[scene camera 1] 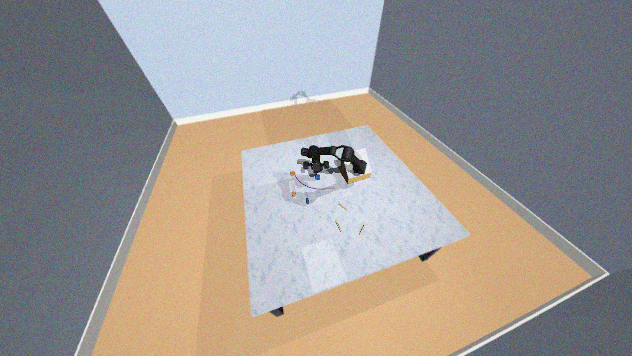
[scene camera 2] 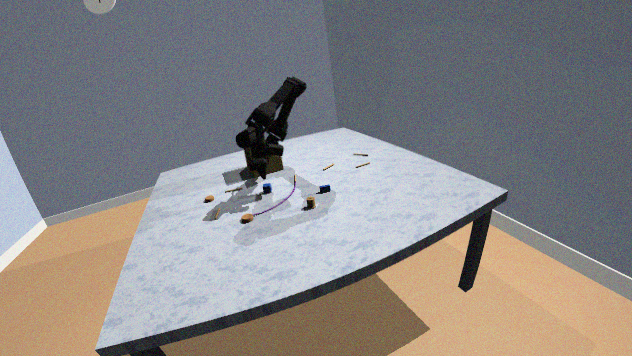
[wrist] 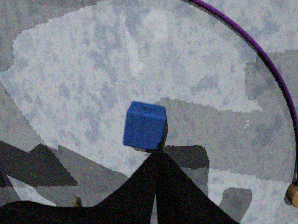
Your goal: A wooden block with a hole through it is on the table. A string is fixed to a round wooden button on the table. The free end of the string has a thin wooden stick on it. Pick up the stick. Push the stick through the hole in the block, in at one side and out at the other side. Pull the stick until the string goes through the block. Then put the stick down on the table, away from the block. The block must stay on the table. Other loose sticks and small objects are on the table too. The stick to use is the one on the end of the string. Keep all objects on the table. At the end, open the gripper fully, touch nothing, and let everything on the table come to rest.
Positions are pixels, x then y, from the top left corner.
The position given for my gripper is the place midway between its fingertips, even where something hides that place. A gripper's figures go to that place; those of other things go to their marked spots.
Labels:
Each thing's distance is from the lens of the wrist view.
my gripper [wrist: 158,159]: 10 cm
blue cube [wrist: 145,123]: 12 cm

